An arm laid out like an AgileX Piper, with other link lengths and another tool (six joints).
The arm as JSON. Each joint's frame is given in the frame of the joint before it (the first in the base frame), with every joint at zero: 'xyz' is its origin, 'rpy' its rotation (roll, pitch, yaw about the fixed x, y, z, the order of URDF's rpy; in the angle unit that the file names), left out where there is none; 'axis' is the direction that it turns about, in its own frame. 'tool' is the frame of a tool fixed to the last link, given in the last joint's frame.
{
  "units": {
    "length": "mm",
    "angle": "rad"
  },
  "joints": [
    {
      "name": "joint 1",
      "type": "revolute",
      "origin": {
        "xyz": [
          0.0,
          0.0,
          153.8
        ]
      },
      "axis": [
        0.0,
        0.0,
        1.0
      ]
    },
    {
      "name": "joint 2",
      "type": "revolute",
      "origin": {
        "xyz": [
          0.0,
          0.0,
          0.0
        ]
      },
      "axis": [
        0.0,
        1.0,
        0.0
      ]
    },
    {
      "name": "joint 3",
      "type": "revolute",
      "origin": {
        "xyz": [
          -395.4,
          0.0,
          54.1
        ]
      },
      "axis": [
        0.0,
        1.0,
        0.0
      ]
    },
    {
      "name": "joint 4",
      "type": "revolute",
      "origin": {
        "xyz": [
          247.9,
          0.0,
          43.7
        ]
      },
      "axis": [
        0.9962,
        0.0,
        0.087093
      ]
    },
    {
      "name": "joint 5",
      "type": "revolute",
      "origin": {
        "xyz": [
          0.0,
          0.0,
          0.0
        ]
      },
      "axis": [
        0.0,
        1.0,
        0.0
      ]
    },
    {
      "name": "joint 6",
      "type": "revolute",
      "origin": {
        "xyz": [
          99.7,
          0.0,
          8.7
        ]
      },
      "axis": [
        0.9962,
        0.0,
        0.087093
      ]
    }
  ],
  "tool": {
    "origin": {
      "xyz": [
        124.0,
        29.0,
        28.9
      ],
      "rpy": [
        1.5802,
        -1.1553,
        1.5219
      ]
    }
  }
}
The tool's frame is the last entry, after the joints.
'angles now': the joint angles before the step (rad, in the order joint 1, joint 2, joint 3, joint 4, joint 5, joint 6). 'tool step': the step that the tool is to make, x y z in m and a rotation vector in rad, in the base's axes. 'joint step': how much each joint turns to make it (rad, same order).
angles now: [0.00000, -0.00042, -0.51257, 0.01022, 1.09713, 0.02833]
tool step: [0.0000, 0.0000, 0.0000, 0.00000, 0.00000, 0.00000]
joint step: [0.00000, 0.00000, 0.00000, 0.00000, 0.00000, 0.00000]
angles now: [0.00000, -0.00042, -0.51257, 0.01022, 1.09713, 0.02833]
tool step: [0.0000, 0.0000, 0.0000, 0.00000, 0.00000, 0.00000]
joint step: [0.00000, 0.00000, 0.00000, 0.00000, 0.00000, 0.00000]
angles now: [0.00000, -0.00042, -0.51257, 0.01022, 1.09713, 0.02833]
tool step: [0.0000, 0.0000, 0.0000, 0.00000, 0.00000, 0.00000]
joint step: [0.00000, 0.00000, 0.00000, 0.00000, 0.00000, 0.00000]
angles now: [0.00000, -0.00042, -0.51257, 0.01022, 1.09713, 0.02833]
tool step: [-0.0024, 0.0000, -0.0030, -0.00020, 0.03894, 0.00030]
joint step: [0.00021, 0.01425, -0.01111, -0.00020, 0.03579, 0.00020]
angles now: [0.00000, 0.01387, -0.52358, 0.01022, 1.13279, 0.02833]
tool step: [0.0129, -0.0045, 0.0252, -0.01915, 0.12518, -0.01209]
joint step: [-0.00015, 0.16778, -0.09491, -0.02251, 0.05231, -0.00014]
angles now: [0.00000, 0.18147, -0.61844, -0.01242, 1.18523, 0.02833]
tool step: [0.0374, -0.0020, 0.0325, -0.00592, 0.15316, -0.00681]
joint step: [-0.00040, 0.24463, -0.11482, -0.00923, 0.02340, 0.00291]
